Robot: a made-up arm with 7 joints.
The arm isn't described. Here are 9 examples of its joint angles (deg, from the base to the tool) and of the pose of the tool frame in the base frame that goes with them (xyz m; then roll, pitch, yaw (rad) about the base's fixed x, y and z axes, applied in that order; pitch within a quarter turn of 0, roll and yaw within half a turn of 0).
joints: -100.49 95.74 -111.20 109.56 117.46 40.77 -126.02
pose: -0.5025 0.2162 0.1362 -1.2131 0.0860 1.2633
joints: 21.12 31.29 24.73 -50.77 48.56 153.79 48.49
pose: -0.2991 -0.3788 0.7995 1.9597 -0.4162 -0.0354
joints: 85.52 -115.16 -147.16 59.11 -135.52 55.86 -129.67
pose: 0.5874 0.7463 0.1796 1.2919 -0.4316 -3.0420
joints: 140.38 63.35 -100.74 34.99 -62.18 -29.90 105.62
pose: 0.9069 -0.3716 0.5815 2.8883 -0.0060 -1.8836
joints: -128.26 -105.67 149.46 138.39 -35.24 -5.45 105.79
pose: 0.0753 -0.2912 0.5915 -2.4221 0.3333 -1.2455
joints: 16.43 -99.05 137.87 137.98 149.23 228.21 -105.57
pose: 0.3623 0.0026 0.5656 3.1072 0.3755 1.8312
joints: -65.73 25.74 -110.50 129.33 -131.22 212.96 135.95
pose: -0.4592 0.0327 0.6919 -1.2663 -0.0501 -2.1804
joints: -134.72 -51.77 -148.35 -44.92 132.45 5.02 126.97
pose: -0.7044 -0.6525 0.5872 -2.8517 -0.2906 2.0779
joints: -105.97 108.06 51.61 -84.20 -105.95 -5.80 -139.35
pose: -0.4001 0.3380 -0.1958 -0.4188 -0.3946 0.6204
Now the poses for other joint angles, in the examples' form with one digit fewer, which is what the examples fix.
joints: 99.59 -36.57 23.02 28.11 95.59 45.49 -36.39
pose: -0.187 0.811 0.761 -0.851 -0.604 0.809
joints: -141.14 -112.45 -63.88 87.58 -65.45 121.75 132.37
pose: -0.625 -0.100 -0.233 2.699 -0.389 3.016
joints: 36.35 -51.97 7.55 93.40 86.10 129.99 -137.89
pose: 0.451 0.165 0.231 2.301 -0.033 1.376
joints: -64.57 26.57 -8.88 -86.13 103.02 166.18 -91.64
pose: -0.211 0.406 0.764 1.451 1.182 -1.687
